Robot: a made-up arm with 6 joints.
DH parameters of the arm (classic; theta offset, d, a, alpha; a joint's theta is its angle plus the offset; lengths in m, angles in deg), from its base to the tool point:
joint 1: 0 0.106 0 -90
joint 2: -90 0 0.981 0
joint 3: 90 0.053 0 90
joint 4: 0 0.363 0 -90
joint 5: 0 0 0 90
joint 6: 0 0.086 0 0
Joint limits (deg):
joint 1: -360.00..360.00
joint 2: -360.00..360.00
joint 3: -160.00..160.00
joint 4: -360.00..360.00
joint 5: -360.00..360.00
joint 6: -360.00..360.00
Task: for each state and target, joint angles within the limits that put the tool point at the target. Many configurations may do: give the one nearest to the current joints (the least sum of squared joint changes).
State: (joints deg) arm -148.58 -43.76 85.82 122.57 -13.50 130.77
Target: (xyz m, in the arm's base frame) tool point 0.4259 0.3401 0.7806
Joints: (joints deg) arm -138.22 -65.85 115.98 123.79 -18.64 130.77
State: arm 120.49 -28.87 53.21 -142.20 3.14 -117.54
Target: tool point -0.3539 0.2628 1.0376
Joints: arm 135.88 -0.52 96.06 -142.44 -5.12 -117.54
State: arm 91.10 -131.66 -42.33 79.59 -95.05 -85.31
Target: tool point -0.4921 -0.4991 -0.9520
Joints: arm 42.85 -135.58 -39.63 79.04 -93.84 -85.31
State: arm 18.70 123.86 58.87 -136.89 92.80 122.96
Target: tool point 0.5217 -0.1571 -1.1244
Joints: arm -16.56 149.16 33.87 -138.61 74.90 122.96
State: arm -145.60 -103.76 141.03 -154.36 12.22 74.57
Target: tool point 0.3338 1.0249 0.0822
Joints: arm -105.90 -115.63 93.44 -154.86 20.40 74.57
